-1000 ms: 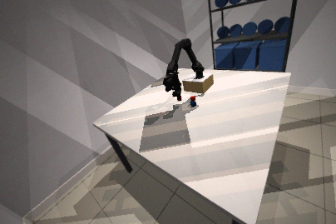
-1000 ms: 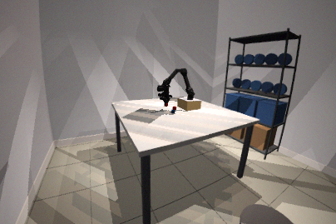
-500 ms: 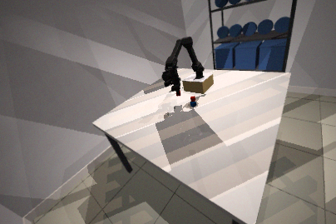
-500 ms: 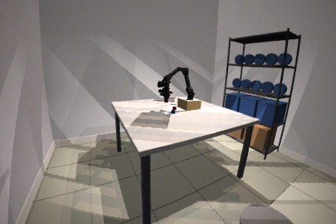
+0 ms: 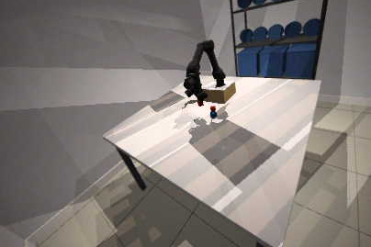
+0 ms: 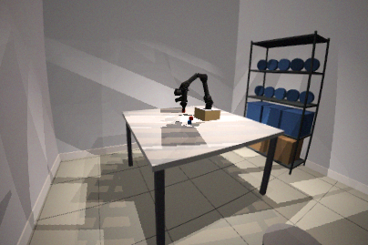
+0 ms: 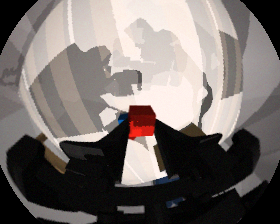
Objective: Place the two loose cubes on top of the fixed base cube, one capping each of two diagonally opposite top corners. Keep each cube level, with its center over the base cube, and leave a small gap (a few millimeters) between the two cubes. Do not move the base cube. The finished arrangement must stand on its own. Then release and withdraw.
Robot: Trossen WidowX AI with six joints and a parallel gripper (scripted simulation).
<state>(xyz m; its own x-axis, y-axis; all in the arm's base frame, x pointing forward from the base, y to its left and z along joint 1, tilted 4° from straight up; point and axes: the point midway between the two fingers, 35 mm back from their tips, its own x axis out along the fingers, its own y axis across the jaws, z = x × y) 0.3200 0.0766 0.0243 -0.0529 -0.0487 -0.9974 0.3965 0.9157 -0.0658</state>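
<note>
Now: the blue cube 11 cm below my gripper tip, 6 cm to the left of it and 5 cm behind it.
</note>
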